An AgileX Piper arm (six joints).
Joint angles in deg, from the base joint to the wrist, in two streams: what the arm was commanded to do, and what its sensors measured. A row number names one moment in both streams.
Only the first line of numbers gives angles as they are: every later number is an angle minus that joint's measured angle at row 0.
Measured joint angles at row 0:
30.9 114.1 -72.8 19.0 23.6 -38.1
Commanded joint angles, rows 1 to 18:
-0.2 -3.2 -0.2 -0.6 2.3 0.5
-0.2 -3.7 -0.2 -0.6 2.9 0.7
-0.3 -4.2 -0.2 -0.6 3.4 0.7
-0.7 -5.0 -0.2 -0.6 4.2 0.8
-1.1 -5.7 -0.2 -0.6 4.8 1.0
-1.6 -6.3 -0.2 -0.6 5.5 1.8
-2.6 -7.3 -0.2 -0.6 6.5 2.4
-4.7 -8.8 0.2 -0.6 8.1 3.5
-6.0 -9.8 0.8 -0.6 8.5 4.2
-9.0 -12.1 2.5 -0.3 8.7 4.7
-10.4 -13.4 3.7 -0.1 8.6 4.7
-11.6 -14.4 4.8 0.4 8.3 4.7
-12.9 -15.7 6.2 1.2 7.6 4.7
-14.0 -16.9 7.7 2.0 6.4 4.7
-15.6 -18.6 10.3 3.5 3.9 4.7
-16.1 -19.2 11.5 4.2 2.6 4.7
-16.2 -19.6 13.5 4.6 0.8 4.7
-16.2 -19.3 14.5 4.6 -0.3 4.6
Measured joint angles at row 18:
-15.5 -18.5 11.1 3.1 3.6 4.7
